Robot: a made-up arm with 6 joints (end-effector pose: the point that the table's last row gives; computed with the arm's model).
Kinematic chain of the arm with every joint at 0, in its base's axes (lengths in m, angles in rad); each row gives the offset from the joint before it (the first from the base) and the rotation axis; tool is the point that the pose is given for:
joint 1: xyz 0 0 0.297 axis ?
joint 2: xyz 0 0 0 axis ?
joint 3: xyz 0 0 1.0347 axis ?
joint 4: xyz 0 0 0 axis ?
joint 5: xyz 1.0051 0 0 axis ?
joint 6: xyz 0 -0.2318 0 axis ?
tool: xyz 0 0 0
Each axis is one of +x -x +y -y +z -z.
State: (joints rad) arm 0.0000 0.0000 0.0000 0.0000 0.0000 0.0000
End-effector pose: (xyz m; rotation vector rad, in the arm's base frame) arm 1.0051 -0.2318 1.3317 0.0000 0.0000 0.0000
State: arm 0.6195 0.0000 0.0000 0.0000 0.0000 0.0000
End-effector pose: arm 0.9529 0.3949 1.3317 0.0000 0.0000 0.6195
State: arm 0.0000 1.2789 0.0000 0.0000 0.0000 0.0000
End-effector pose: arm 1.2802 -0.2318 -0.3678 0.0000 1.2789 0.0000
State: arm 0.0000 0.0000 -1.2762 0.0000 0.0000 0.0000
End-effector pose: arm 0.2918 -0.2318 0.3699 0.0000 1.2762 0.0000
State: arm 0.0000 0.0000 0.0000 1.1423 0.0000 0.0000
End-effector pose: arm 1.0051 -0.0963 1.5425 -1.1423 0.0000 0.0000
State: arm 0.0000 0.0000 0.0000 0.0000 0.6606 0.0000
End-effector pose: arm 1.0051 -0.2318 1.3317 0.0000 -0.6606 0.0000
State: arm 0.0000 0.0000 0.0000 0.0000 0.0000 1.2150
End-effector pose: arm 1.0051 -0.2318 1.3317 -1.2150 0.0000 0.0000
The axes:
joint 1: +z
joint 2: +y
joint 3: -y
joint 4: -x
joint 5: -y
joint 6: -x

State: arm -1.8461 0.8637 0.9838 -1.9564 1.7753 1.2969
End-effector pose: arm -0.4082 -1.7658 0.8764 -0.4286 0.5331 2.5559
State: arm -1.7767 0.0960 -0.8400 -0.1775 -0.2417 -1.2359
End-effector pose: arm -0.3587 -0.6016 0.4934 1.9840 -0.4416 -2.0486
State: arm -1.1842 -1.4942 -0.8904 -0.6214 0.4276 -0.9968
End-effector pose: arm -0.2227 0.0472 0.8358 0.7527 -1.6128 -0.2734
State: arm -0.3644 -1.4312 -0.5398 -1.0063 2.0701 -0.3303
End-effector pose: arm -0.2691 -0.0301 1.0998 -0.7418 3.0079 0.3778
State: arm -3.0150 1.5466 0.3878 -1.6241 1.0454 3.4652
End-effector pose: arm -1.2134 -0.1669 -0.6917 1.6757 2.2028 -0.5825
